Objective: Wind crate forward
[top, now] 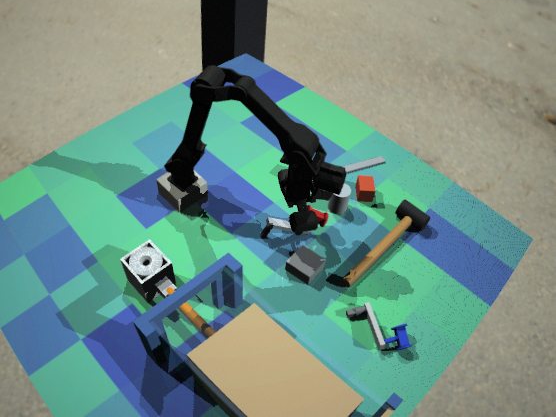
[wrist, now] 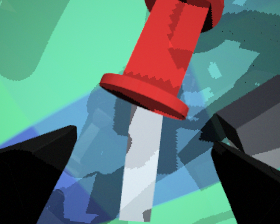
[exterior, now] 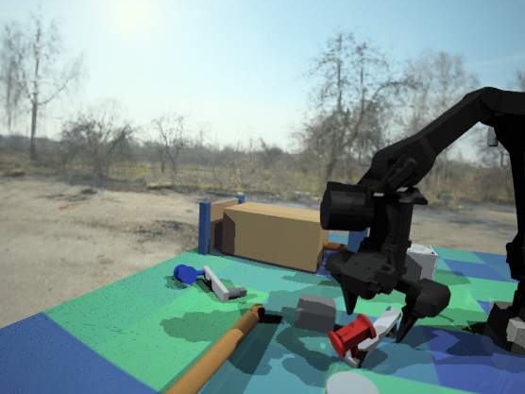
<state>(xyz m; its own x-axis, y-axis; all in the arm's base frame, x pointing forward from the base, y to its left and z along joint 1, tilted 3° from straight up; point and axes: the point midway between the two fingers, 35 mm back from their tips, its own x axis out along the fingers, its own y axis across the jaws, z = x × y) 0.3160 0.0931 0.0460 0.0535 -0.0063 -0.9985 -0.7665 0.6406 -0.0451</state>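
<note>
The red-knobbed crank lies 20 mm below my gripper tip. From my gripper tip the other things lie so: grey block: 90 mm ahead, 70 mm to the right, 30 mm below; red knob: 40 mm to the left, 30 mm ahead; grey bar: 330 mm to the left, 50 mm below, 10 mm behind.
</note>
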